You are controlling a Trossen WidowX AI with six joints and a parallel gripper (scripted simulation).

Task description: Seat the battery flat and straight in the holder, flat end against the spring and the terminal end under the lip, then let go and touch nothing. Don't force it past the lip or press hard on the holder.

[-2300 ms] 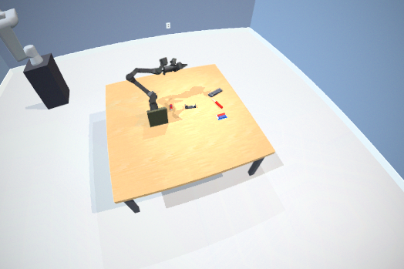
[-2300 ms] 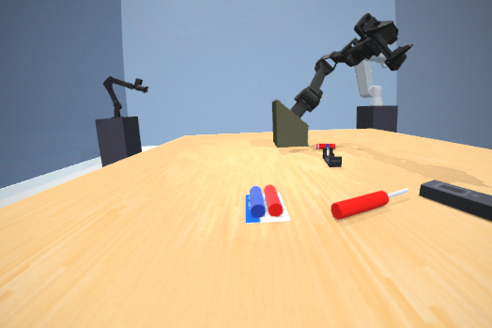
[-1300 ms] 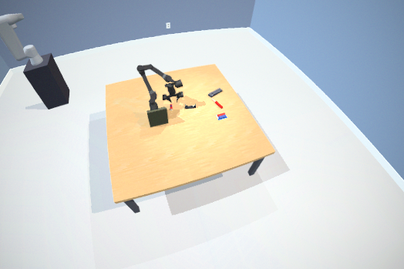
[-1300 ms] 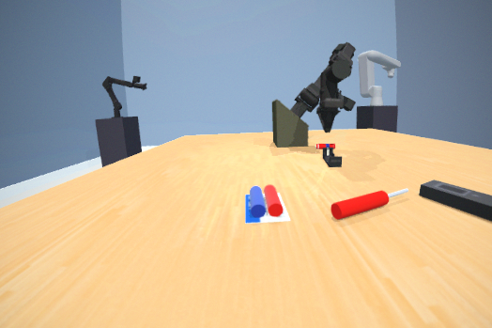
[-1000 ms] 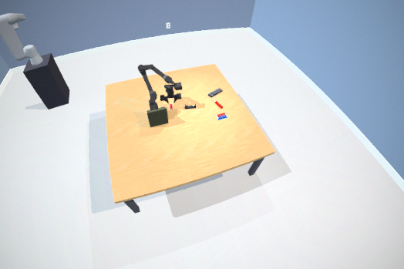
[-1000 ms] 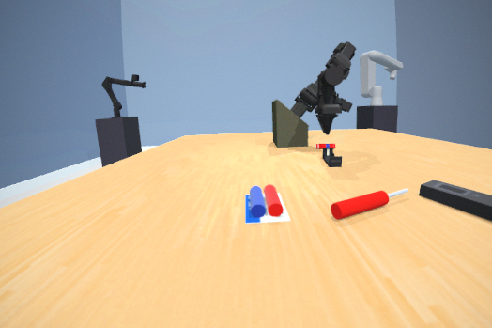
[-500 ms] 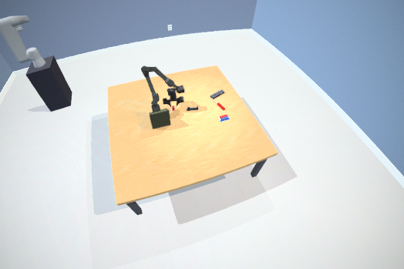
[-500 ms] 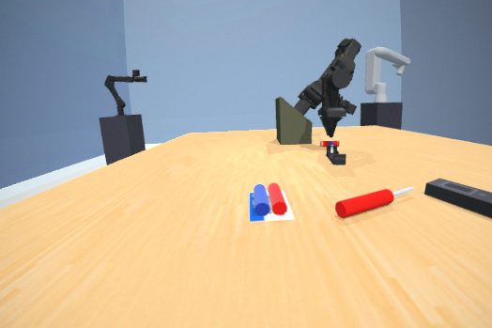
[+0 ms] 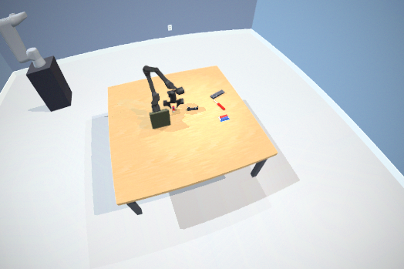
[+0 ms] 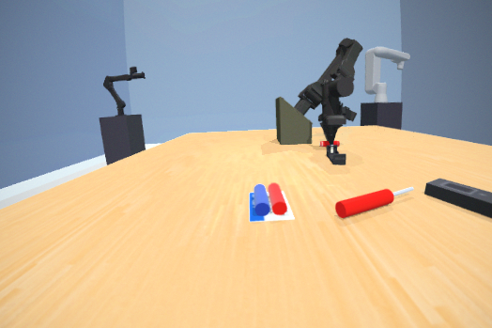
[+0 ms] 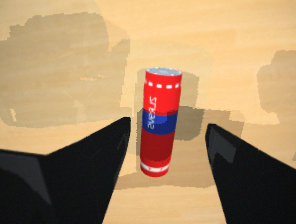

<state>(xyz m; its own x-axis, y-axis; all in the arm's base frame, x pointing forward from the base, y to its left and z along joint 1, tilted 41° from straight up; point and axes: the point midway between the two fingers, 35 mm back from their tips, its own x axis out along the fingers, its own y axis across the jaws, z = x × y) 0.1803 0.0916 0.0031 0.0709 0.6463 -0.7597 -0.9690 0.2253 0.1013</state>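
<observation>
My gripper tip is now 10 mm past the battery. From my gripper tip the other things lie so: black flat bar 470 mm ahead, 30 mm to the left; then red-handled screwdriver 410 mm ahead, 100 mm to the right.
</observation>
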